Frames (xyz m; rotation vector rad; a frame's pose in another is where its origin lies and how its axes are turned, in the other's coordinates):
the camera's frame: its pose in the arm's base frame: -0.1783 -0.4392 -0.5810 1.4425 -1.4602 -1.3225
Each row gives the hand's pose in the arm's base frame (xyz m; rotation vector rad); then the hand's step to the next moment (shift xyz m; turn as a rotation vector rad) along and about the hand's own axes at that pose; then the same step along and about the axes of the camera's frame.
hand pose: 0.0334 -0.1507 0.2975 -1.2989 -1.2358 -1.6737
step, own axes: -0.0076 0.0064 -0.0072 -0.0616 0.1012 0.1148
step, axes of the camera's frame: 0.0091 -0.0060 -0.0056 -0.0886 -0.0741 -0.1178
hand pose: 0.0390 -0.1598 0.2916 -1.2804 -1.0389 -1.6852
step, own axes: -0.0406 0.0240 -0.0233 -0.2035 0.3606 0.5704
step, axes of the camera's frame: 0.0297 -0.0403 -0.0162 -0.4745 -0.2581 -0.4528
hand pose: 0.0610 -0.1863 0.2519 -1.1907 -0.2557 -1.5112
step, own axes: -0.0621 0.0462 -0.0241 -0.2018 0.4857 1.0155
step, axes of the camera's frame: 0.0064 -0.0807 0.0049 -0.8186 -0.2416 -0.7612
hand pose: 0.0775 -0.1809 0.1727 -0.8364 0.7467 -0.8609
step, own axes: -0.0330 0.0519 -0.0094 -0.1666 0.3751 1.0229
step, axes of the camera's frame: -0.0364 -0.0444 0.0240 -0.7630 -0.1418 -0.7826
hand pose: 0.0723 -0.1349 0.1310 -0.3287 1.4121 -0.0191
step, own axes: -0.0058 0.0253 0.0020 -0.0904 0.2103 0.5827
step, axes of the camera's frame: -0.0245 -0.0026 0.0084 -0.4301 -0.0840 -0.4471
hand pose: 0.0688 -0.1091 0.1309 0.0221 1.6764 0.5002
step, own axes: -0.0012 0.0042 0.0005 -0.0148 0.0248 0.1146
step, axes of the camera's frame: -0.0039 0.0020 0.0005 -0.0700 -0.0236 -0.0923
